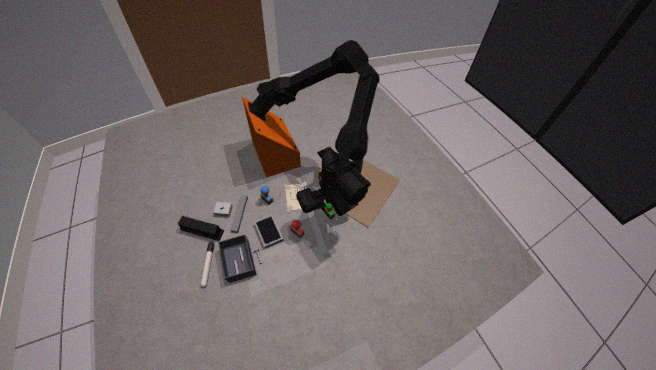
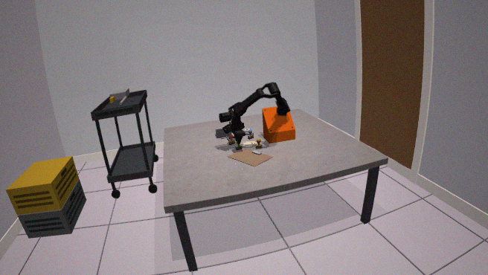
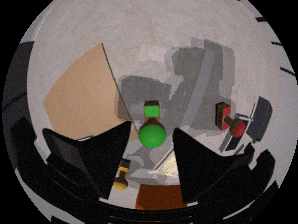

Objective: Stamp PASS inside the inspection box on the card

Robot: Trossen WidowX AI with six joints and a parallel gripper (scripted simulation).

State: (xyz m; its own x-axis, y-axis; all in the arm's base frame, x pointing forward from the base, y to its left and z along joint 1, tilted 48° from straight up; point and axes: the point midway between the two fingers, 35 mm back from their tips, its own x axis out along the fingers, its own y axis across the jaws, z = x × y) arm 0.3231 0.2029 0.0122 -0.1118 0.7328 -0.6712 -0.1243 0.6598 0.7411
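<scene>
The green-knobbed stamp is 3 cm below my gripper tip. Round my gripper tip: yellow-knobbed stamp (13 cm behind, 2 cm to the left, 3 cm below); cream inspection card (10 cm behind, 8 cm to the right, 5 cm below); red-knobbed stamp (3 cm ahead, 11 cm to the right, 3 cm below).
</scene>
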